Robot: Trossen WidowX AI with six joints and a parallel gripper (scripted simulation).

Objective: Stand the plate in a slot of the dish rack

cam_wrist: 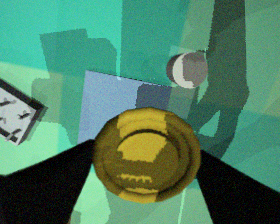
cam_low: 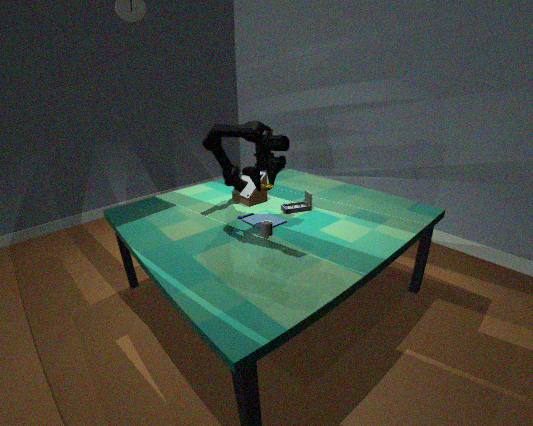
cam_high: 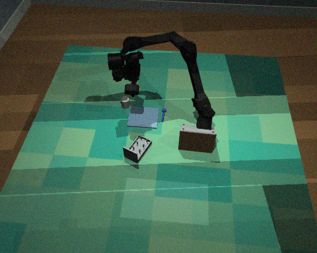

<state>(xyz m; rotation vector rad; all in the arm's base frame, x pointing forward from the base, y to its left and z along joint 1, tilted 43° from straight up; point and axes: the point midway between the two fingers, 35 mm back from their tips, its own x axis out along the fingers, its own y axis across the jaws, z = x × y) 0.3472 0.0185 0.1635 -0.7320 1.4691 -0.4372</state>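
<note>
Right now my gripper tip is 6 cm past the grey dish rack, 22 cm to the right of it and 14 cm above it. The rest, counted from my gripper tip: beige cup: 6 cm ahead, 4 cm to the right, 14 cm below; then blue utensil: 15 cm behind, 2 cm to the right, 16 cm below; then yellow plate: 1 cm above.
</note>
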